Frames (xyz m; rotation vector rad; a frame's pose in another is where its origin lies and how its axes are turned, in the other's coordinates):
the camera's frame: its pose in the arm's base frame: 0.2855 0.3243 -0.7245 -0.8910 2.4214 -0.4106
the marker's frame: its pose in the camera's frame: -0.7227 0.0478 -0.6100 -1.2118 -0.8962 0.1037
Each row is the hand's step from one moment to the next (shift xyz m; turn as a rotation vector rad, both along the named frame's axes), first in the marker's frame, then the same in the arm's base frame.
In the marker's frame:
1: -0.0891 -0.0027 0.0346 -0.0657 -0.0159 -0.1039
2: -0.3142 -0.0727 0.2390 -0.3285 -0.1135 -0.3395
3: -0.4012 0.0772 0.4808 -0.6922 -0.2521 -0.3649
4: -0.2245 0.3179 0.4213 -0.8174 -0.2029 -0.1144
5: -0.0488 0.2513 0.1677 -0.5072 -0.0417 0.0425
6: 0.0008 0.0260 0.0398 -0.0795 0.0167 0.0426
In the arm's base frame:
1: 0.0391 0.0443 0.0752 0.0333 -0.0966 0.0702
2: 0.2036 0.2640 0.2236 0.2094 -0.3095 0.3105
3: 0.1148 0.5304 0.3219 0.4757 -0.3082 0.5955
4: -0.1788 0.4794 0.2591 0.4949 -0.0406 0.6898
5: -0.2016 0.2008 0.1126 0.2369 0.0966 0.4420
6: -0.0217 0.0422 0.0028 0.0181 0.0533 0.0724

